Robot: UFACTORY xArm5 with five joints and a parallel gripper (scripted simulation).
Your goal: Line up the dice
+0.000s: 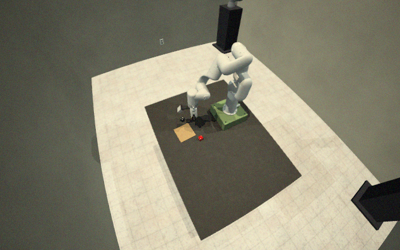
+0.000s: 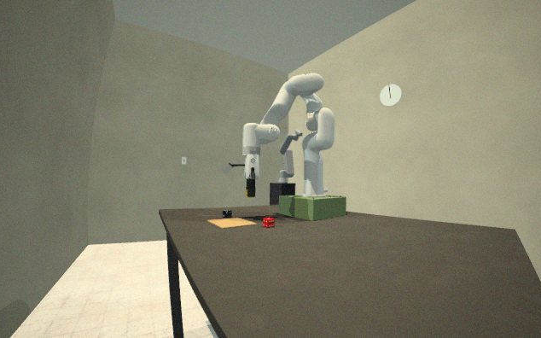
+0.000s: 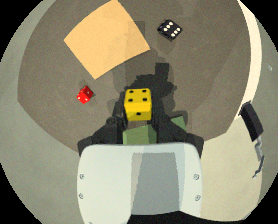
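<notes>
The tan mat is 120 mm below my hand, 100 mm ahead of it and 30 mm to the left of it. Round my hand: black die 100 mm below, 90 mm to the right, 60 mm ahead; yellow die 10 mm below; red die 150 mm to the left, 100 mm below, 20 mm ahead.
</notes>
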